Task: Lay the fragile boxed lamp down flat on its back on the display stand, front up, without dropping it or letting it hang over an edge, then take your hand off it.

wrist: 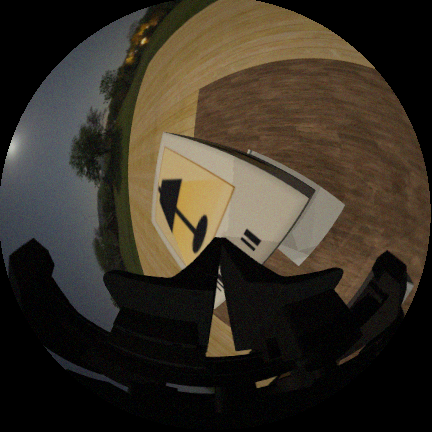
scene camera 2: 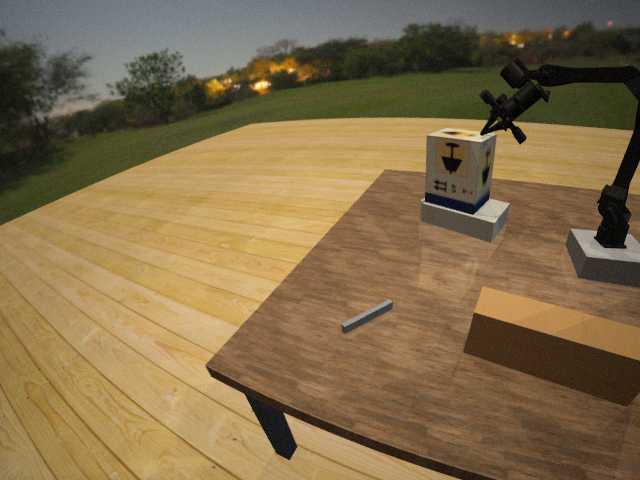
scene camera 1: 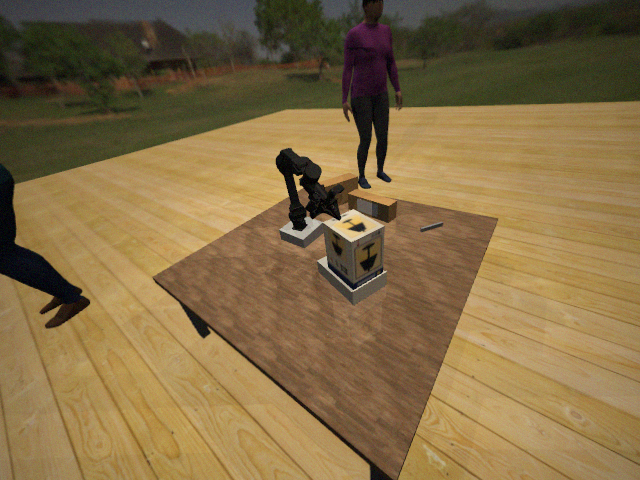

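The boxed lamp is a white box with yellow lamp pictures and a dark blue band at its bottom. It rests on the light grey display stand, taller than wide. A lamp picture faces up on its top; the side pictures show the lamp with its shade down. In scene camera 2 the box sits towards the stand's left, with bare stand at the right. My gripper is shut and empty, its tips at the top face's edge on the arm's side; contact cannot be told.
The arm's grey base block stands beside the stand. Cardboard boxes and a thin grey bar lie on the brown table. A person in purple stands beyond it; another shows at the left.
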